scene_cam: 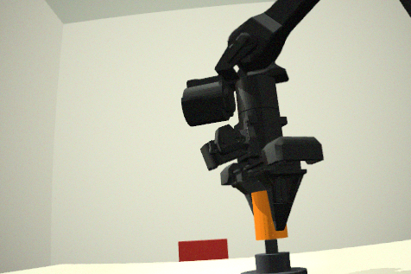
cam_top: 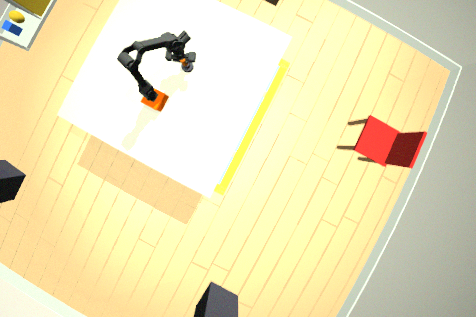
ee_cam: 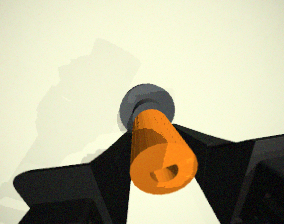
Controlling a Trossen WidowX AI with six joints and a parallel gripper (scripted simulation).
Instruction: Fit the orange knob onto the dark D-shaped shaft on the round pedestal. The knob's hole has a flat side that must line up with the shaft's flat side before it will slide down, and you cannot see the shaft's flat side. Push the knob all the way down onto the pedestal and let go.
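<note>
Now: gripper tip 2 cm below the orange knob. Also, from my gripper tip: dark shaft (4 cm below).
</note>
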